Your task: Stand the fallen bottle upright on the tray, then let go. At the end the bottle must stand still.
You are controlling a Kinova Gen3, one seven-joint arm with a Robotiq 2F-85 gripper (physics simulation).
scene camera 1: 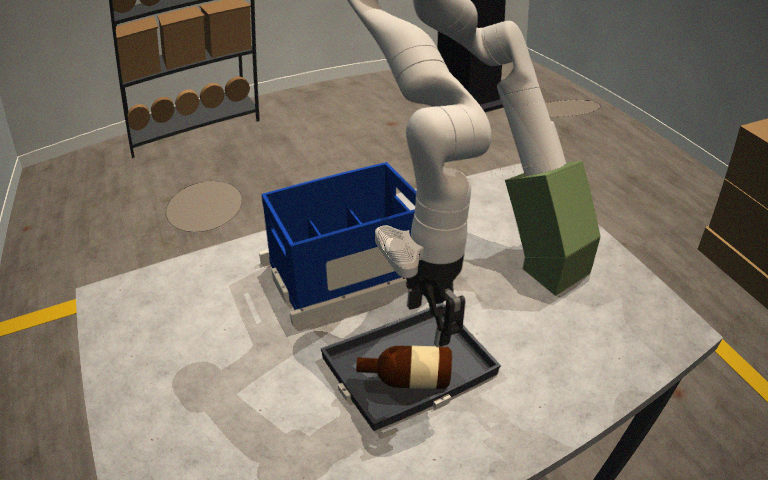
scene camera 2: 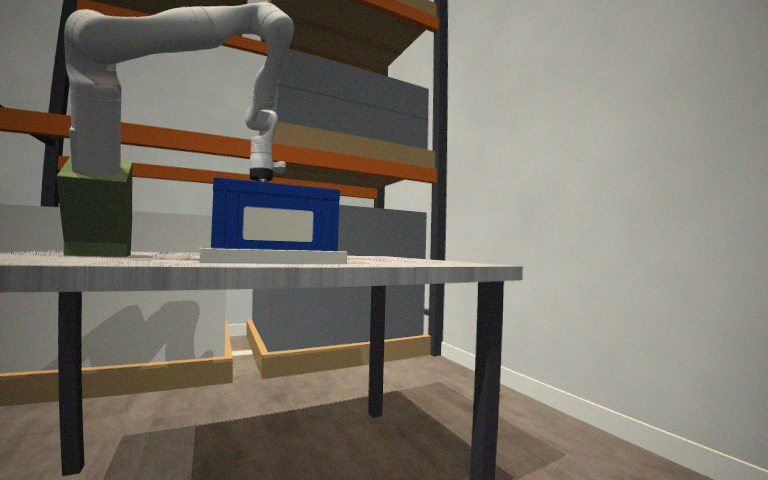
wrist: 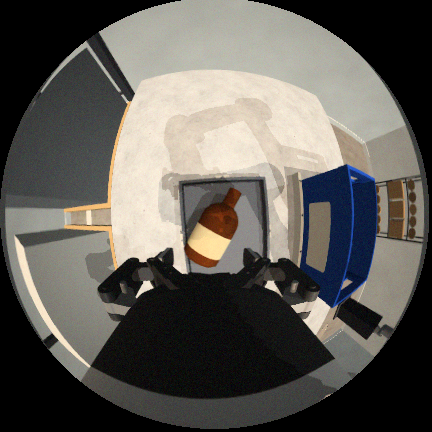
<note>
In view: the gripper [scene camera 1: 427, 325], a blue crate [scene camera 1: 321, 234], a brown bottle [scene camera 1: 425, 367] and a dark grey tray [scene camera 1: 381, 405].
The blue crate also shows in the wrist view [wrist: 339, 213]. The brown bottle is seen too in the wrist view [wrist: 215, 227]. The dark grey tray is seen too in the wrist view [wrist: 195, 195]. Scene camera 2 does not show the brown bottle, which is hidden by the blue crate.
</note>
